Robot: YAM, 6 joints.
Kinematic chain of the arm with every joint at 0, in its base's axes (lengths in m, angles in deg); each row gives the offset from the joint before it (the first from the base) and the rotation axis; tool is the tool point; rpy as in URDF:
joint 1: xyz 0 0 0.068 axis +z
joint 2: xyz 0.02 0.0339 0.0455 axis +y
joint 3: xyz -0.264 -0.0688 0 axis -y
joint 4: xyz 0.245 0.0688 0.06 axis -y
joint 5: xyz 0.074 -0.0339 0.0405 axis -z
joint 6: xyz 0.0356 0 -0.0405 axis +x
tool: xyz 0 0 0 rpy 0 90 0
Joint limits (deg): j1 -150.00..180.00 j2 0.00..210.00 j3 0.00..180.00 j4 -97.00..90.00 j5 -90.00..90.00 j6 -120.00..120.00
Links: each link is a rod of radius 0.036 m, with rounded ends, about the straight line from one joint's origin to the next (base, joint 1, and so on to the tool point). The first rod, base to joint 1, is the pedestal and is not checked.
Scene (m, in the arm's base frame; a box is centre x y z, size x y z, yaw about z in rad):
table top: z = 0
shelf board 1: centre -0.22 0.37 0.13 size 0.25 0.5 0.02 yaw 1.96
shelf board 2: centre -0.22 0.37 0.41 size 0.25 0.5 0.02 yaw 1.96
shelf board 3: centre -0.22 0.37 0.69 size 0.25 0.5 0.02 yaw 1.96
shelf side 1: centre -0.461 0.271 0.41 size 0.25 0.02 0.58 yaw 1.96
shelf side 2: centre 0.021 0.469 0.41 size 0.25 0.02 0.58 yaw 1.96
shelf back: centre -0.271 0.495 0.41 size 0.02 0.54 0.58 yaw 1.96
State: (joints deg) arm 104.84 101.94 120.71 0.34 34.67 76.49
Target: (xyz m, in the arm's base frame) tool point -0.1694 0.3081 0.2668
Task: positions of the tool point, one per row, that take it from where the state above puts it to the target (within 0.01 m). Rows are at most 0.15 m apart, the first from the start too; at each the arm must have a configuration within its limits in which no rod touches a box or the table.
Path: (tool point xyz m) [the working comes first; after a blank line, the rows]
Joints at the target: 122.14 91.85 69.47 -22.48 35.11 76.49
Straight joint move there: touches shelf board 2.

1: -0.0457 0.3131 0.5558
2: -0.0186 0.2462 0.5557
3: 0.0018 0.1801 0.5412
4: -0.0435 0.2065 0.4519
5: -0.0855 0.1977 0.3575
6: -0.1087 0.1602 0.2668
7: -0.1323 0.2057 0.2762
8: -0.1530 0.2556 0.2763
9: -0.1694 0.3081 0.2668

